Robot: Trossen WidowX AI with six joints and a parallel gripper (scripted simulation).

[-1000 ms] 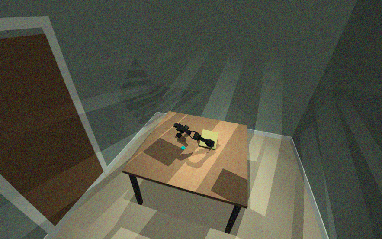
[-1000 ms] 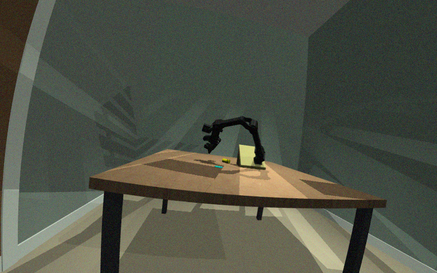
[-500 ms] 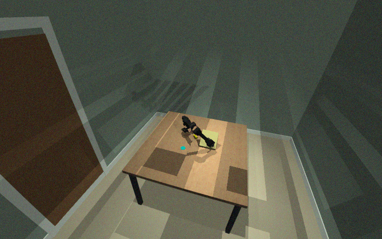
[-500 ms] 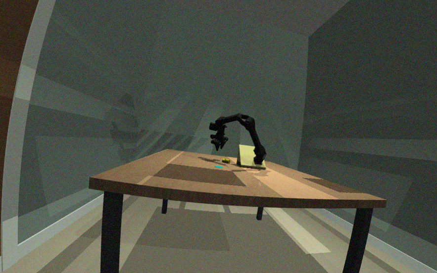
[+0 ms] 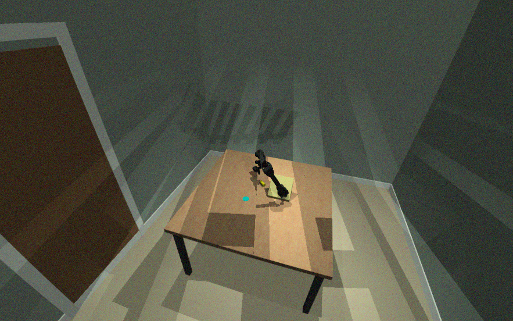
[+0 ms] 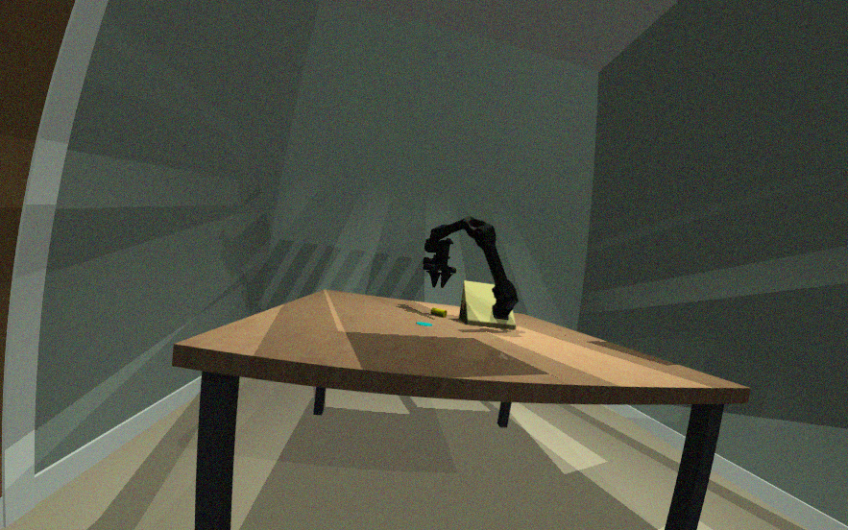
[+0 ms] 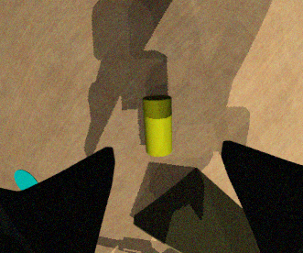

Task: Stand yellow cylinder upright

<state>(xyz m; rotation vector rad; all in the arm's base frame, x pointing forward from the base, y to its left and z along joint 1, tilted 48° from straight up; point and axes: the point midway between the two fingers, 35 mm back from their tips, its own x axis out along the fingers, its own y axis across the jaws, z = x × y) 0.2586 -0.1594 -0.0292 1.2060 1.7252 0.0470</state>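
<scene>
Right now my gripper tip is 2 cm past the yellow cylinder, 2 cm to the right of it and 11 cm above it. The rest, counted from my gripper tip: cyan circle (7 cm ahead, 26 cm to the left, 13 cm below).
</scene>
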